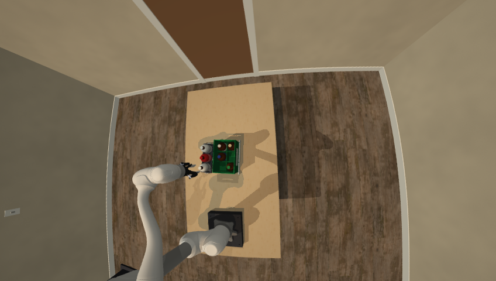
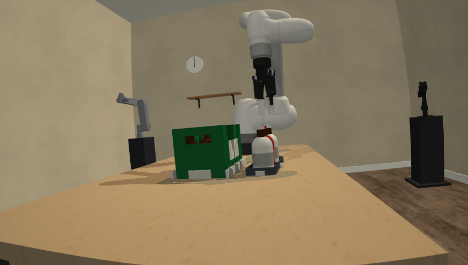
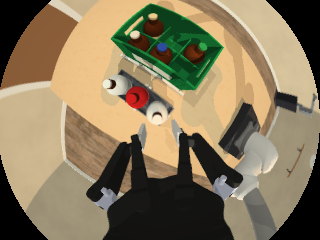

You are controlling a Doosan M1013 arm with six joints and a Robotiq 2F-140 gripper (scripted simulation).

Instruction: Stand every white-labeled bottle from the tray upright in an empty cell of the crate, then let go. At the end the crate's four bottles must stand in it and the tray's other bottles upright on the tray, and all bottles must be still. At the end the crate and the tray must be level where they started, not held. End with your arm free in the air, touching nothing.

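My gripper is now 15 cm above the red-labeled bottle and 9 cm short of it. Also, from my hand: white-labeled bottle (18 cm ahead, 15 cm below); dark tray (22 cm below, 9 cm ahead); green crate (21 cm to the right, 15 cm below, 12 cm ahead).
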